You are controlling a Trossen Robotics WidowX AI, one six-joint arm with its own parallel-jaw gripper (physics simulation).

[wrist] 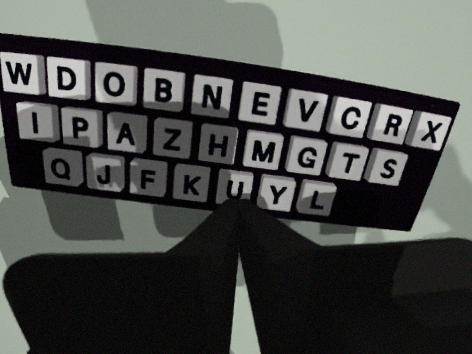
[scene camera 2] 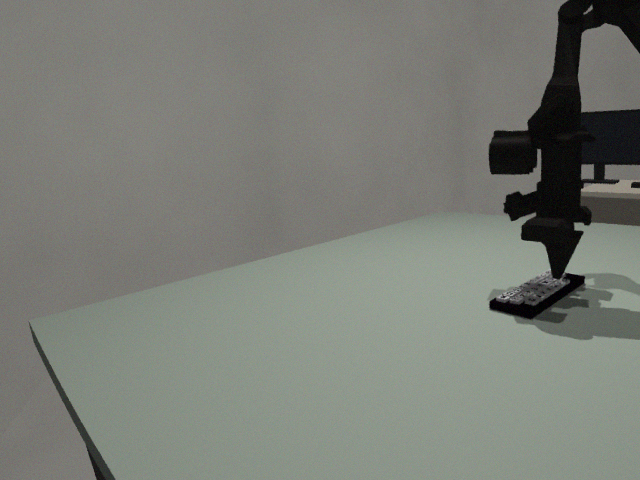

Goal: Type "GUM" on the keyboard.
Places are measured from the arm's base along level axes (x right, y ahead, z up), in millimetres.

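Where they show: gripper, fingertip midpoint: [wrist: 236,209] [scene camera 2: 556,278].
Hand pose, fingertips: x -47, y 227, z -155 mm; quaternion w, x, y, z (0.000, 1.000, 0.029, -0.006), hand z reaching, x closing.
Note:
Things, the pixels of their top centre, and the offset from my fingertips. Level surfaces: height alone.
- black keyboard, top centre: [wrist: 229,147] [scene camera 2: 541,284] dy +22, dx -4, dz -13 mm
- pale green table, surface height: dz -30 mm
- G key, top centre: [wrist: 307,157] dy +19, dx +30, dz -13 mm
- M key, top centre: [wrist: 263,151] dy +21, dx +11, dz -13 mm
- U key, top centre: [wrist: 234,190] dy +3, dx -1, dz -13 mm
- Y key, top centre: [wrist: 276,195] dy +1, dx +18, dz -13 mm
A black keyboard [scene camera 2: 560,296] [wrist: 370,210] with grey-white letter keys in three rows lies on the pale green table [scene camera 2: 310,361]. In the wrist view the G key [wrist: 306,157] and the M key [wrist: 263,151] sit side by side in the middle row, and the U key [wrist: 234,187] is in the bottom row, left of the Y key [wrist: 276,194]. My gripper [scene camera 2: 557,277] [wrist: 236,209] is shut and empty, pointing down. Its tips overlap the lower edge of the U key in the wrist view. Whether they touch it cannot be told.
A dark monitor [scene camera 2: 612,136] stands on another desk [scene camera 2: 612,195] behind the arm at the right. The near left edge of the table [scene camera 2: 64,392] shows at the lower left. Shadows of the arm fall on the keyboard and the table around it.

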